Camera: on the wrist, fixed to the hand. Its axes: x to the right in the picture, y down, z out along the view.
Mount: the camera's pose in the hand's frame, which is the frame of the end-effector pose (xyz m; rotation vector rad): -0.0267 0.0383 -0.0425 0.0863 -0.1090 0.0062
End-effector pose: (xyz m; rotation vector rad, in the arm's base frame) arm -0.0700 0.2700 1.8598 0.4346 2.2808 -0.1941
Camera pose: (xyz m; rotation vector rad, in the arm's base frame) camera -0.0681 0.3106 1.9081 0.4644 2.1698 -0.3067
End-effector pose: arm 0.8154 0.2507 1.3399 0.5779 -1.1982 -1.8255
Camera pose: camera 0.8767 0.2452 1.3540 0.5278 -1.3556 -1.8268
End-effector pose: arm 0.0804 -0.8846 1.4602 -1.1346 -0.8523 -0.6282
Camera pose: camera 0.1075 -0.9126 1.4105 -1.1004 -0.9598 -0.5232
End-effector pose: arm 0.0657 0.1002 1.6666 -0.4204 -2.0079 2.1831
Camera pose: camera 0.1070 0.1291 1.6286 -0.3032 -1.9580 2.3338
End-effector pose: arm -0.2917 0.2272 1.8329 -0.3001 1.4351 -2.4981
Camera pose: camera -0.2748 0.2516 1.7772 -0.4078 1.2810 -2.4889
